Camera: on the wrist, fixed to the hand. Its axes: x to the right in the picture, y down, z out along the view.
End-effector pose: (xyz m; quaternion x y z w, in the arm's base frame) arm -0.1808 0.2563 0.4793 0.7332 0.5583 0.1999 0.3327
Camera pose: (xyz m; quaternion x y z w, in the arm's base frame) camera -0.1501 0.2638 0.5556 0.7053 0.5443 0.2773 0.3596
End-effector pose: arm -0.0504 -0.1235 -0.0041 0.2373 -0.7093 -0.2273 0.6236
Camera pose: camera -0.0208 -0.0726 0.0539 0.1886 -0.6665 -0.2601 0.6727
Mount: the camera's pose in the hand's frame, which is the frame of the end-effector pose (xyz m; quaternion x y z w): 0.0103 0.0742 -0.0349 -0.0750 0.0427 0.0151 0.9962
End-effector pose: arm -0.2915 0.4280 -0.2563 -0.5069 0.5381 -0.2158 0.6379
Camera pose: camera -0.3398 0.4342 -0.3231 -0.5355 0.5871 -0.1866 0.5777
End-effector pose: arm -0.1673 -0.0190 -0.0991 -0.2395 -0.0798 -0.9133 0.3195
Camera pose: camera -0.1417 -0.0932 -0.1251 -0.2248 0.0063 -0.9212 0.3175
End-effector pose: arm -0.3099 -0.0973 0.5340 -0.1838 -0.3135 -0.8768 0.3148
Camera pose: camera -0.2723 -0.1699 0.5459 -0.1740 -0.2303 -0.9001 0.3264
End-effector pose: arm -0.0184 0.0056 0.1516 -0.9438 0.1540 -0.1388 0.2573
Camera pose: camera -0.0372 -0.0744 0.1432 -0.9512 0.1891 -0.1631 0.1811
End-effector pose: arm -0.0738 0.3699 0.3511 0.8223 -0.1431 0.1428 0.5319
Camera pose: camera -0.0960 0.3718 0.4307 0.7710 -0.1430 0.1747 0.5955
